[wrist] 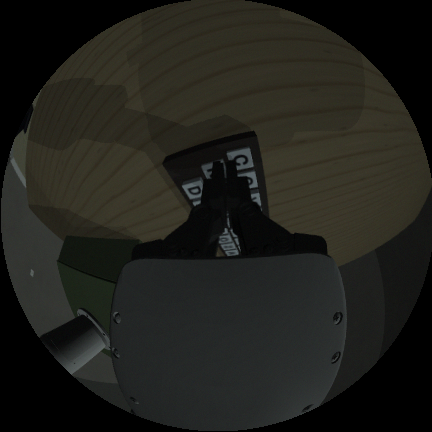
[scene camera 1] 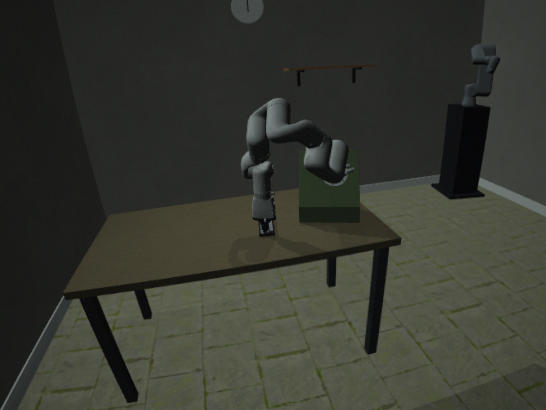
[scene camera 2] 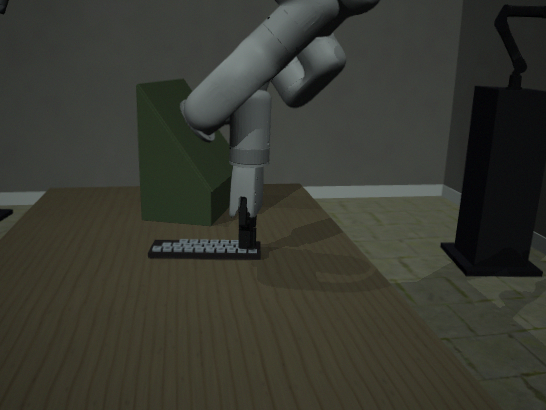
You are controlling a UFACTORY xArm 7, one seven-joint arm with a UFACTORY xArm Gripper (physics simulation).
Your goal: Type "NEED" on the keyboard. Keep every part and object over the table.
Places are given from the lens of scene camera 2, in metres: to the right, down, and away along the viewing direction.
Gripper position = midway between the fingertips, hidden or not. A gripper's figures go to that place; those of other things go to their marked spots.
my gripper (scene camera 2: 247, 247): -0.05, 0.09, 1.00
black keyboard (scene camera 2: 194, 248): -0.15, 0.09, 0.99
